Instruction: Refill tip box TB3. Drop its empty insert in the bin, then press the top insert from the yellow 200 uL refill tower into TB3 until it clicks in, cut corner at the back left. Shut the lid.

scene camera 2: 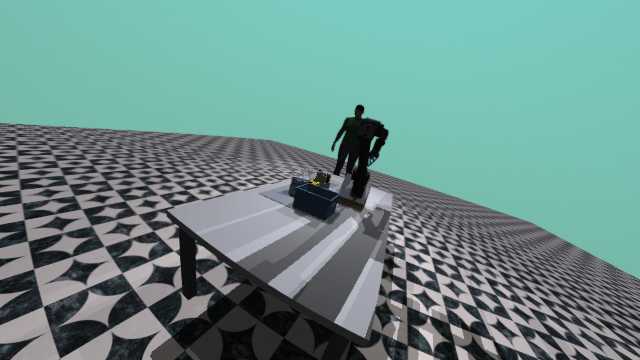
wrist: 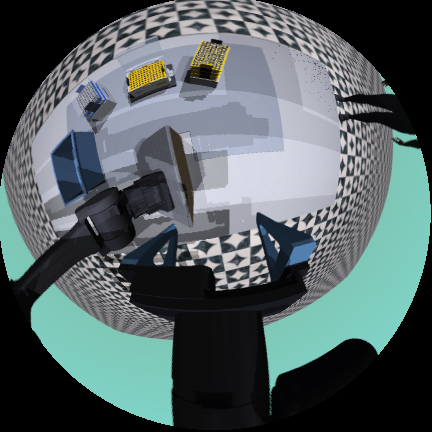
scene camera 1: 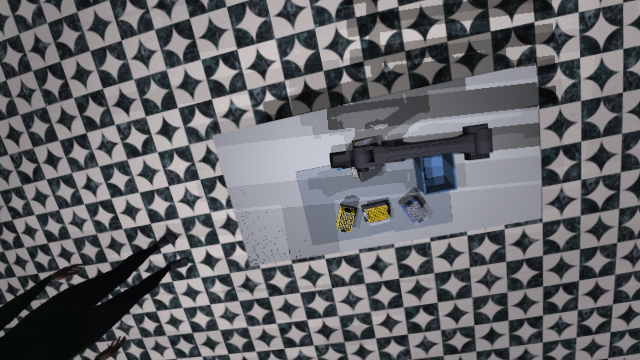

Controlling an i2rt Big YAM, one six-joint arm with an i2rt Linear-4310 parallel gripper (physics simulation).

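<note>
The tip box (scene camera 1: 376, 212) (wrist: 148, 80) has a yellow perforated insert in its top, with no tips visible. Its clear lid (wrist: 142, 52) stands open behind it; its label is unreadable. The yellow refill tower (scene camera 1: 346, 218) (wrist: 210, 57), stacked yellow inserts with grey tips, stands beside it. The cut corners are too small to tell. The blue bin (scene camera 1: 437, 175) (scene camera 2: 316, 201) (wrist: 77, 167) stands on the other side, nearer the arm's base. My gripper (wrist: 214, 222) is open and empty, high above the table and away from the boxes. In scene camera 1 the arm mostly hides it.
A blue-and-grey tip stack (scene camera 1: 414, 210) (wrist: 94, 100) stands between the tip box and the bin side. The arm's base board (wrist: 156, 155) lies nearer the wrist view's middle. A grey mat (scene camera 1: 320, 230) lies under the boxes. A person (scene camera 2: 352, 132) stands beyond the table.
</note>
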